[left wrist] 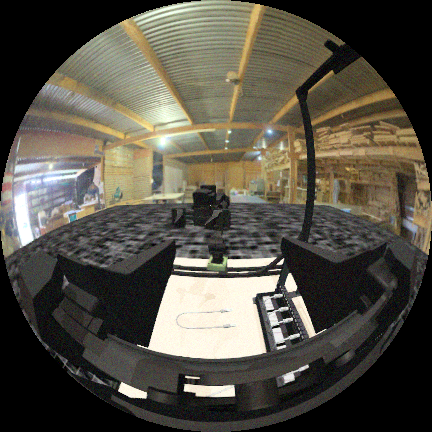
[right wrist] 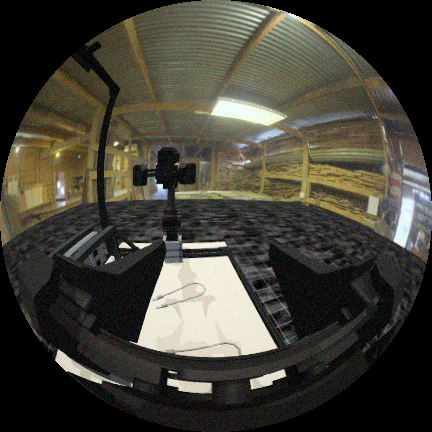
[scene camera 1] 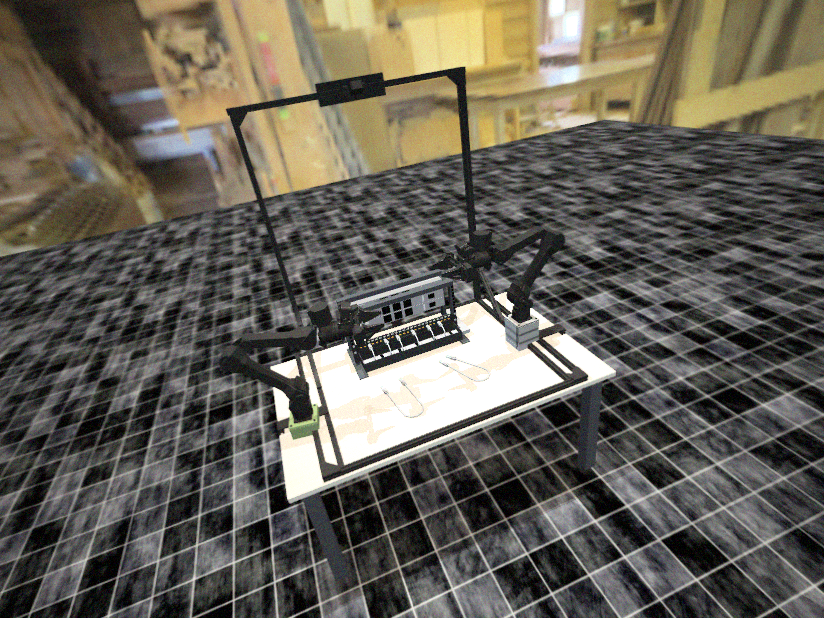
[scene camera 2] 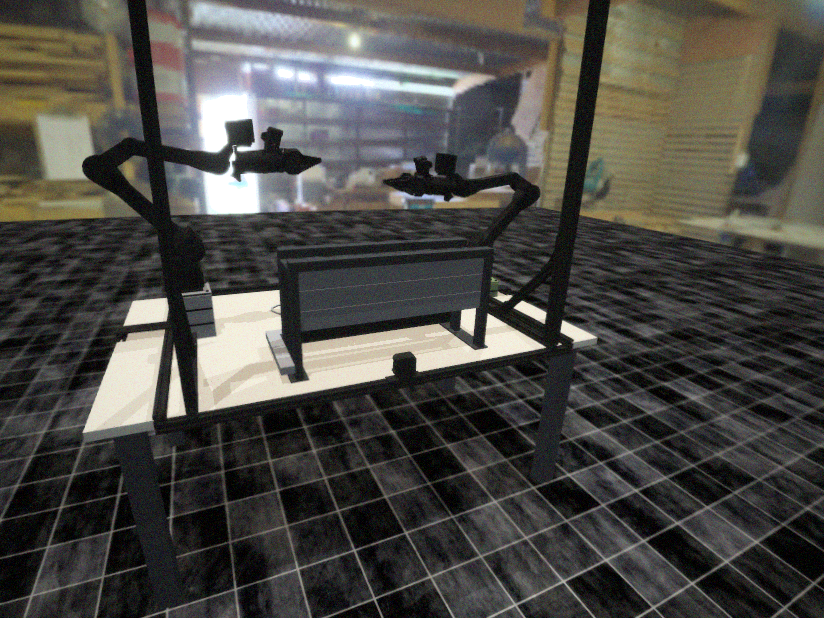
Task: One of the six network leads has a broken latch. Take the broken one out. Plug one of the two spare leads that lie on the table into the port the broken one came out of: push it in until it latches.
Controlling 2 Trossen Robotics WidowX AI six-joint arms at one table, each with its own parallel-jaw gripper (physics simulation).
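Frame: origin at the left arm's base, x left, y down, z back, level; millimetres.
Where they show: left gripper, between the fingertips: (left wrist: 229,244) (right wrist: 159,171) (scene camera 1: 436,271) (scene camera 2: 316,159); right gripper, between the fingertips: (left wrist: 188,225) (right wrist: 218,248) (scene camera 1: 382,318) (scene camera 2: 386,182); left arm's base, origin of its link: (right wrist: 171,238) (scene camera 1: 521,317) (scene camera 2: 189,288); right arm's base, origin of its link: (left wrist: 217,260) (scene camera 1: 303,415).
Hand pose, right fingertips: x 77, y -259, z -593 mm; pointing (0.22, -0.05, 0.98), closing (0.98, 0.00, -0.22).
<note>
Each offset is from my right fingertips to the top centre of the thing. "spot": to the spot under its first point.
A lead rack @(dx -264, dy +316, dz +164 mm) (scene camera 1: 415,354) (left wrist: 264,327) holds a row of network leads with whitish plugs. Which latch is broken cannot be told. A grey panel with dark ports (scene camera 1: 413,308) stands above and behind it in scene camera 1. One spare lead (scene camera 1: 413,417) (left wrist: 200,328) (right wrist: 225,344) lies in a U on the table. The other spare lead @(spot: dx +41, dy +376, dz +302 mm) (scene camera 1: 476,380) (right wrist: 204,290) lies looped farther right in scene camera 1. My left gripper (scene camera 1: 440,269) (scene camera 2: 319,160) and my right gripper (scene camera 1: 378,319) (scene camera 2: 386,181) (right wrist: 218,248) are open and empty, held high above the table.
The panel's back @(spot: dx -445, dy +207, dz +187 mm) (scene camera 2: 392,292) faces scene camera 2. A tall black frame (scene camera 1: 467,153) (scene camera 2: 577,146) rises from the table's back edge. The left arm's grey base block (scene camera 1: 521,331) and the right arm's green base block (scene camera 1: 304,425) stand at opposite ends.
</note>
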